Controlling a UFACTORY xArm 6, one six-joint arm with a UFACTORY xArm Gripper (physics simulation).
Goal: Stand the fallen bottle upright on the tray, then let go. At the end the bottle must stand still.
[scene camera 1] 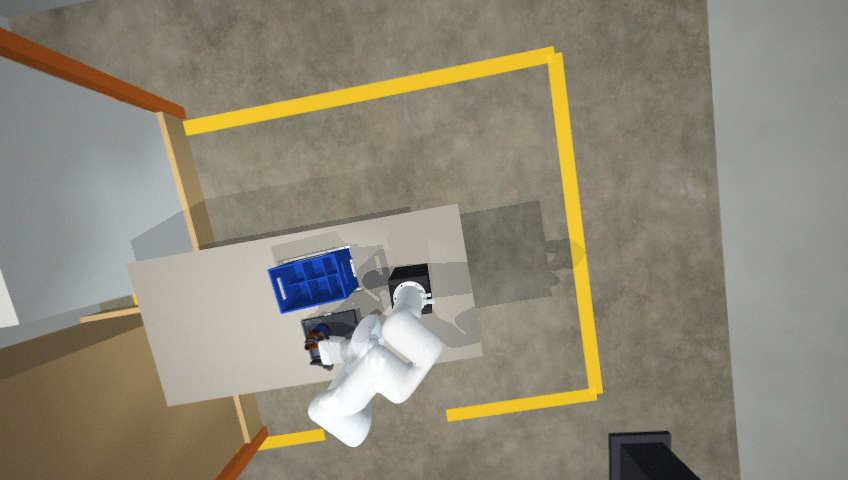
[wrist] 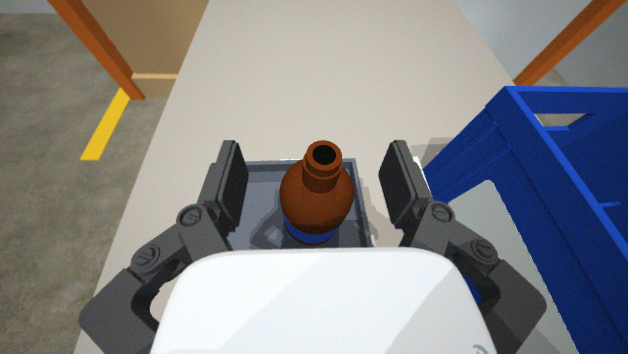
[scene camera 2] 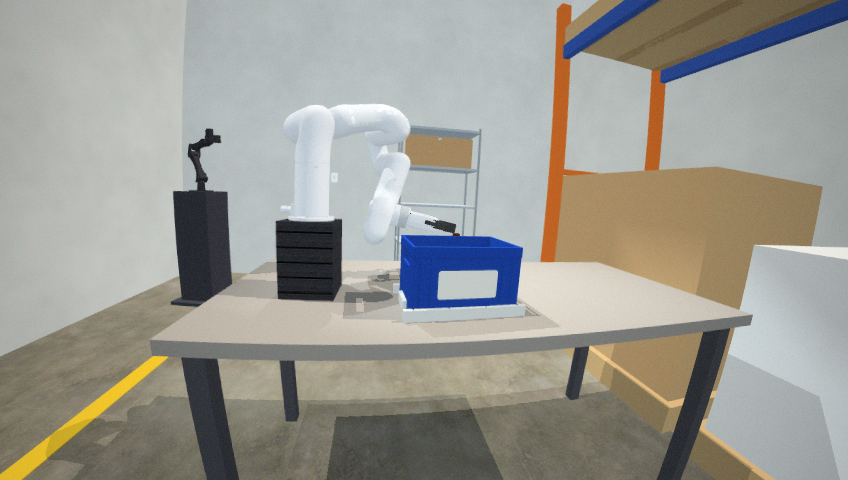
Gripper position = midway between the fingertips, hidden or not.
I see my gripper (scene camera 1: 308,351), a blue divided crate (scene camera 2: 436,271), a brown bottle (wrist: 316,193) and a dark grey tray (scene camera 1: 343,324).
The blue divided crate also shows in scene camera 1 (scene camera 1: 328,277) and in the wrist view (wrist: 543,196). The dark grey tray is seen too in the wrist view (wrist: 261,227). My gripper also shows in the wrist view (wrist: 314,157). Scene camera 2 misses the dark grey tray, which is hidden by the blue divided crate.
